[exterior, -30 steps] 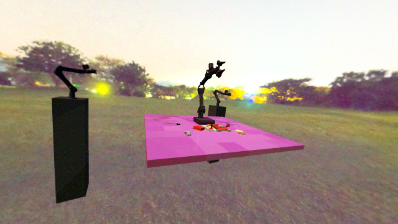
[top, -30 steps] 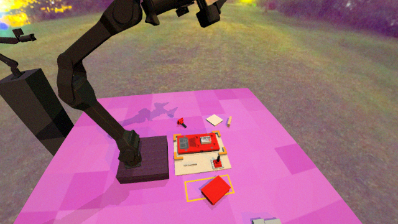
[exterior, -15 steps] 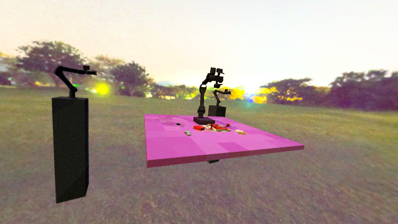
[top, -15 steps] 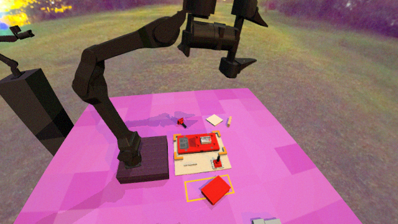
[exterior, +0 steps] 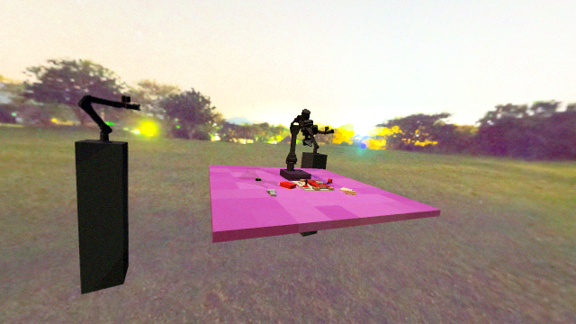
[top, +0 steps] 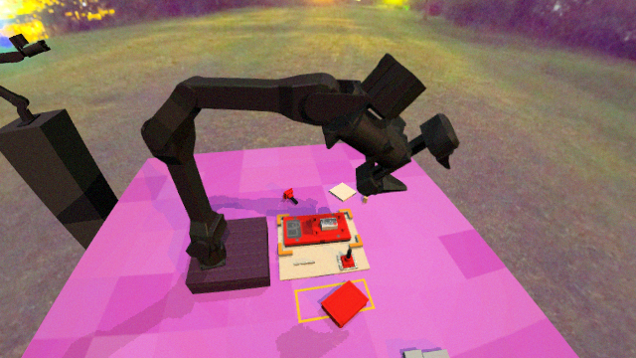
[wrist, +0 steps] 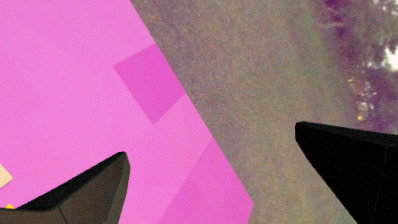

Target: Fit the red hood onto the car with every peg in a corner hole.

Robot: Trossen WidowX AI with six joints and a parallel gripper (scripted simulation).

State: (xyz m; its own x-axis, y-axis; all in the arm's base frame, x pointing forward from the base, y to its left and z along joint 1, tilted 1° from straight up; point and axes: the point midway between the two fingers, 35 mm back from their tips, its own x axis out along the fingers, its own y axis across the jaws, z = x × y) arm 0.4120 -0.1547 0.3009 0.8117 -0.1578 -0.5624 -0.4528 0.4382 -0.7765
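Right now the red hood is 150 mm behind my gripper tip, 40 mm to the right of it and 320 mm below it. Also, from my gripper tip: grey piece 40 mm behind, 220 mm to the right, 320 mm below; tan plate 30 mm ahead, 350 mm to the left, 330 mm below; wooden stick 100 mm ahead, 300 mm to the left, 320 mm below.
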